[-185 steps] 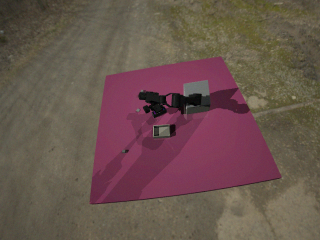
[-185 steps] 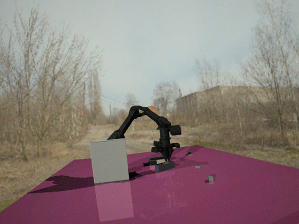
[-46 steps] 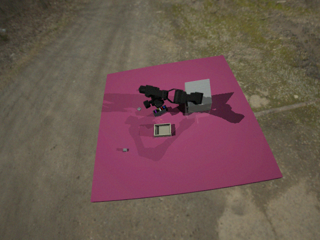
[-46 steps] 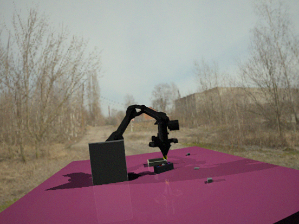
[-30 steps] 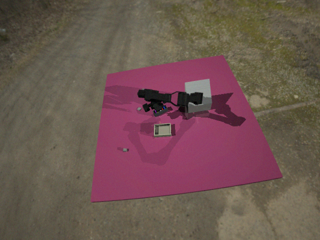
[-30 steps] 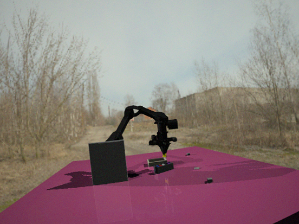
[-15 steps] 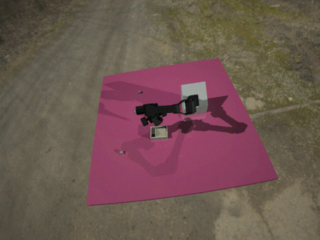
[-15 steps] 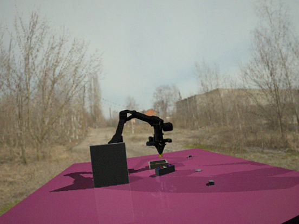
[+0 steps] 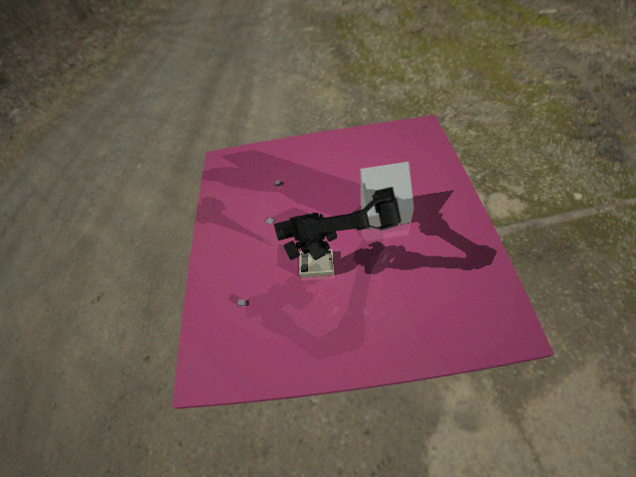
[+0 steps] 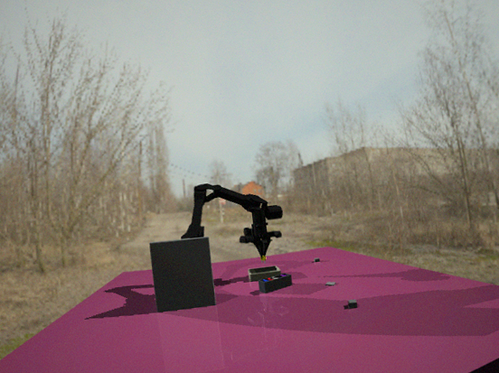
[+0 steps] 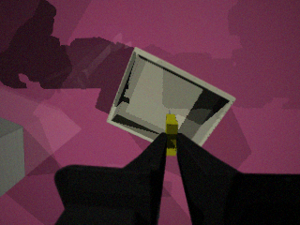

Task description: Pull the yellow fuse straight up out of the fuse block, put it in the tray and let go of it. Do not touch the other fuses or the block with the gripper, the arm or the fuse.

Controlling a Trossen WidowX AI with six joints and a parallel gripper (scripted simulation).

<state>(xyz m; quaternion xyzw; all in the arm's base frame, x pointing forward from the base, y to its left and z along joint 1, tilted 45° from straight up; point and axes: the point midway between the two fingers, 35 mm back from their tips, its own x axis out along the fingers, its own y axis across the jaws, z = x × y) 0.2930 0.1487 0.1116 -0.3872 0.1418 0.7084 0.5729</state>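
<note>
The grey tray lies 90 mm below my gripper tip. From my gripper tip the other things lie so: yellow fuse 10 mm below.
</note>
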